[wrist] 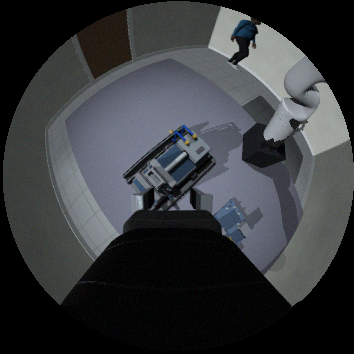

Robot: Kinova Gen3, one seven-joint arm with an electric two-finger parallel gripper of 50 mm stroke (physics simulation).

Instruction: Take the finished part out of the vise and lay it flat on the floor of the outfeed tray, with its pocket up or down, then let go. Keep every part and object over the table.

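Places are measured from the arm's base along level axes (x left, y down, z back), in metres.
Pixels of known places: gripper, fingertip midpoint: (171,194); arm's base, link origin: (272,136).
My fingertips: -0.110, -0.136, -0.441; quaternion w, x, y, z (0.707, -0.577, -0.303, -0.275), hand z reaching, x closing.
Ahead of a thing's pixels: the offset from my fingertips to its top centre, as dx, dy, dz.
My gripper (171,194) is open, with its fingers wide apart and nothing between them. The vise assembly @[-0.070, +0.186, +0.069] (171,168) lies beyond and below the fingertips, set diagonally between dark rails; its near end shows in the gap between the fingers. It has blue and grey blocks and a silver cylinder. A light grey, frame-like piece with a recess @[-0.066, +0.170, +0.000] (154,175) sits near its left end and may be the finished part, but it is too small to tell. The outfeed tray does not show in this view.
A blue plate with small pegs @[+0.268, +0.277, +0.079] (229,218) lies right of the gripper, partly hidden by its body. Blue bars with yellow ends (183,134) stand at the vise assembly's far end. A grey robot arm (285,120) stands on a black block (260,147) at the right. A person (243,40) is at the back.
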